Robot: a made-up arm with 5 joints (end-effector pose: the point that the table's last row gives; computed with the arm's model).
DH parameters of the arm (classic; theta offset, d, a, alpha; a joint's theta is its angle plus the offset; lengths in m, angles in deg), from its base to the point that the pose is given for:
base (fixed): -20.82 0 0.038 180
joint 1: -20.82 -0.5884 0.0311 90
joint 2: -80.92 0 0.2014 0
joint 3: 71.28 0 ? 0
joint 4: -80.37 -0.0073 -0.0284 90
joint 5: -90 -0.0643 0.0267 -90
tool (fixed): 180 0.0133 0 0
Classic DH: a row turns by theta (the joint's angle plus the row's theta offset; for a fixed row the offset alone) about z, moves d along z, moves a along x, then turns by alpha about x.
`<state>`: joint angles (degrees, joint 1 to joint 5).
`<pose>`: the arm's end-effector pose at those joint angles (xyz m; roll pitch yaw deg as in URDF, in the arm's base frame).
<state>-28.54 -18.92 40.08 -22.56 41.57</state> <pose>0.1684 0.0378 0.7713 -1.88 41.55 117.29</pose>
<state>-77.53 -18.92 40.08 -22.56 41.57</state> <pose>0.0840 0.1204 0.7713 -1.88 41.55 166.28</pose>
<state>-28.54 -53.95 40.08 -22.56 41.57</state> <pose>0.0586 -0.0219 0.8014 -44.62 32.26 90.76</pose>
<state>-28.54 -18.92 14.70 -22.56 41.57</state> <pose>0.1620 0.0343 0.8348 -34.02 36.32 96.75</pose>
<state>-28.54 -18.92 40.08 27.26 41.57</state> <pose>0.1489 0.0272 0.7219 56.42 26.13 152.10</pose>
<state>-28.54 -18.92 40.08 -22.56 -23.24</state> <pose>0.1779 0.0217 0.7454 -1.53 -23.23 119.15</pose>
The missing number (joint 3, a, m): 0.0819
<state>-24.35 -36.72 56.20 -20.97 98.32</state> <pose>0.1069 0.0295 0.7506 -169.74 81.55 -55.50</pose>
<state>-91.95 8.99 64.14 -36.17 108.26</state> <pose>0.0158 0.1631 0.6622 112.61 49.37 -59.29</pose>
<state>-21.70 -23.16 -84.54 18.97 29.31</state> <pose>-0.0024 -0.0545 0.9207 -88.90 0.62 82.40</pose>
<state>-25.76 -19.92 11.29 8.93 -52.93</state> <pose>0.1720 0.0146 0.7699 0.48 -52.93 115.38</pose>
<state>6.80 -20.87 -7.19 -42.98 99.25</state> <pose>0.1157 -0.0129 0.8951 -93.16 18.69 -16.57</pose>
